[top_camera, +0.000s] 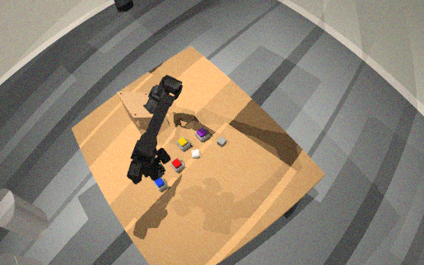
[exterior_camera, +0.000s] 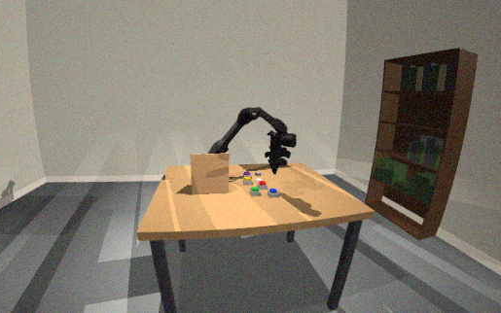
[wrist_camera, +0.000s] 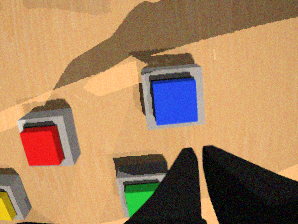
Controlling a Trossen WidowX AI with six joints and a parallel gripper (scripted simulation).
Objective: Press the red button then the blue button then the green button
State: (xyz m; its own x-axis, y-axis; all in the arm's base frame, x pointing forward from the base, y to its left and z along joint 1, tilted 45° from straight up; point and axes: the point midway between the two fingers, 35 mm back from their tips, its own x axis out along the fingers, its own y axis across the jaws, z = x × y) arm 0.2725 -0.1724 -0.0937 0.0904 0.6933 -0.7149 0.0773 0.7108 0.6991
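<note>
Now: the green button 9 cm behind my gripper tip, 4 cm to the left of it and 9 cm below it. From my gripper tip the other things lie so: blue button: 9 cm below; then red button: 2 cm behind, 12 cm to the left, 9 cm below; then yellow button: 8 cm behind, 21 cm to the left, 9 cm below.
</note>
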